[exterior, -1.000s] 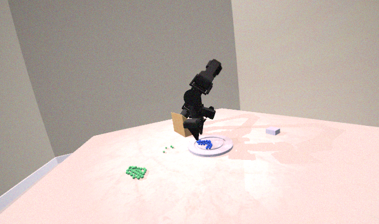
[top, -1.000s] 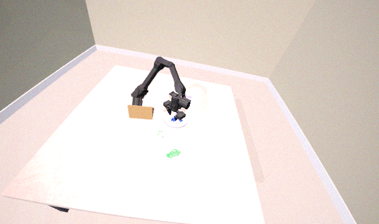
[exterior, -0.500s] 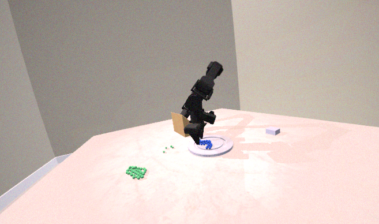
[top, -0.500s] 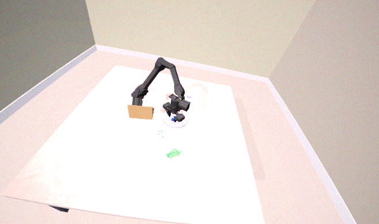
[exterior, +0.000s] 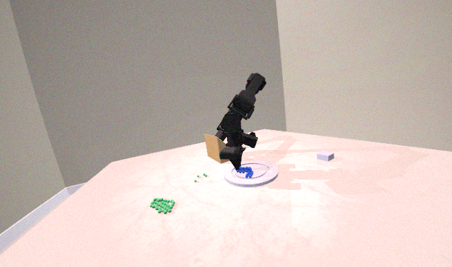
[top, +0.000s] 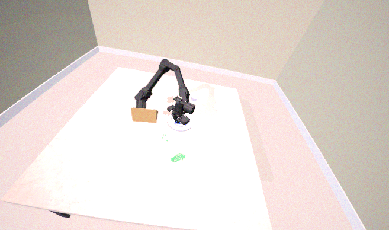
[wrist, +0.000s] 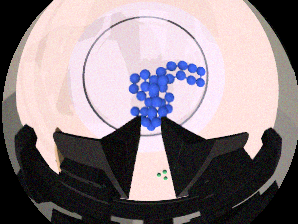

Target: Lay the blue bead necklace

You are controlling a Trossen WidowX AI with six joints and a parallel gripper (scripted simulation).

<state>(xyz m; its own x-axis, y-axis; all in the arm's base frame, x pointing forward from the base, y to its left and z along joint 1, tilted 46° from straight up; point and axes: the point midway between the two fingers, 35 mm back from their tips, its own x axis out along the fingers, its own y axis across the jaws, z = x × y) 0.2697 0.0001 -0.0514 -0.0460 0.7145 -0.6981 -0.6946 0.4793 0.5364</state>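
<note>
My gripper tip is now 20 mm short of the round white bead board, 40 mm to the right of it and 10 mm above it. From my gripper tip the other things lie so: small grey block (130 mm ahead, 330 mm to the left, 10 mm below).
</note>
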